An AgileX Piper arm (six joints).
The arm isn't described. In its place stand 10 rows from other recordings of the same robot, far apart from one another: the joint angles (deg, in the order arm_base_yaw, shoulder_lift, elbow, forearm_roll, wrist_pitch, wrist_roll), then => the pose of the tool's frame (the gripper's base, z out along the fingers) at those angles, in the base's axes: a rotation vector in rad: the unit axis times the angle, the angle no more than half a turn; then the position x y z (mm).
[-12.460, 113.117, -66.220, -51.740, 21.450, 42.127] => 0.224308, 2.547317, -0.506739, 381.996, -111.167, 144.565
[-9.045, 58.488, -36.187, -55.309, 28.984, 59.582] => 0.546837, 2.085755, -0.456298, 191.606, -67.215, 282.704
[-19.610, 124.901, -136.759, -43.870, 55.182, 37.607] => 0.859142, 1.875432, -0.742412, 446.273, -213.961, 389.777
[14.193, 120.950, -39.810, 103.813, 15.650, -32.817] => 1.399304, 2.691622, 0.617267, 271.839, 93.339, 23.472
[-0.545, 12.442, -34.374, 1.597, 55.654, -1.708] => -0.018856, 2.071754, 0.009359, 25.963, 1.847, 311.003
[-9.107, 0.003, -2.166, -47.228, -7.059, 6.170] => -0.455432, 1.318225, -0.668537, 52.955, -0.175, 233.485
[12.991, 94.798, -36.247, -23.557, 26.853, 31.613] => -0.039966, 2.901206, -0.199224, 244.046, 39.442, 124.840
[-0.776, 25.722, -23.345, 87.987, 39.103, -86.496] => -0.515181, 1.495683, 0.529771, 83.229, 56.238, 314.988
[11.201, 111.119, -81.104, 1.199, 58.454, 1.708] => -0.235735, 3.020920, 0.047212, 377.003, 76.310, 196.002
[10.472, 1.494, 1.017, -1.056, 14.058, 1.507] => -0.151280, 1.768223, 0.134275, 56.529, 10.034, 183.552
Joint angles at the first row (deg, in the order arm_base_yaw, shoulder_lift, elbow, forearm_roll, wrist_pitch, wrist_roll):
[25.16 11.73 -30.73 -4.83 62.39 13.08]
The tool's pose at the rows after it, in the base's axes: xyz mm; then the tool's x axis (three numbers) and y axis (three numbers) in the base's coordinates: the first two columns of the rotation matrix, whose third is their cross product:
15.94 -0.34 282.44 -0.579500 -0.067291 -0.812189 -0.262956 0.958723 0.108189
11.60 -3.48 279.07 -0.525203 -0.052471 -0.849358 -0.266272 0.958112 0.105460
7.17 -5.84 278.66 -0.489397 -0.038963 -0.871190 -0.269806 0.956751 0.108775
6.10 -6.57 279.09 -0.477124 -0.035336 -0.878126 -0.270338 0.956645 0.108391
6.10 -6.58 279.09 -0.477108 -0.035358 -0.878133 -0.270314 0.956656 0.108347
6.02 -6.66 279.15 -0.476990 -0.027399 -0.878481 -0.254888 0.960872 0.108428
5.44 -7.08 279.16 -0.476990 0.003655 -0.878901 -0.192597 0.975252 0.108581
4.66 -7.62 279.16 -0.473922 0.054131 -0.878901 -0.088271 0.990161 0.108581
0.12 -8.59 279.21 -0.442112 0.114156 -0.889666 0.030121 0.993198 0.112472
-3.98 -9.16 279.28 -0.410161 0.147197 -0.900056 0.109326 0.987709 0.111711
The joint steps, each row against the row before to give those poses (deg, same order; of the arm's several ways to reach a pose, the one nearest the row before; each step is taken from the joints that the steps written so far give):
[0.00 -3.43 0.64 -0.23 -0.41 0.02]
[0.00 -3.22 1.32 -0.82 -1.88 0.01]
[0.00 -2.21 0.31 -0.22 -0.63 -0.01]
[0.00 -0.55 0.00 -0.17 -0.28 0.00]
[0.00 0.00 0.00 -0.01 0.00 0.01]
[-0.93 0.00 0.00 0.00 -0.04 0.00]
[-3.69 -0.05 0.00 0.01 0.00 -0.01]
[-6.08 0.00 0.00 -0.01 0.00 0.01]
[-6.99 -1.36 0.01 0.00 -0.08 -0.01]
[-4.57 -1.27 0.01 -0.31 -0.07 0.01]

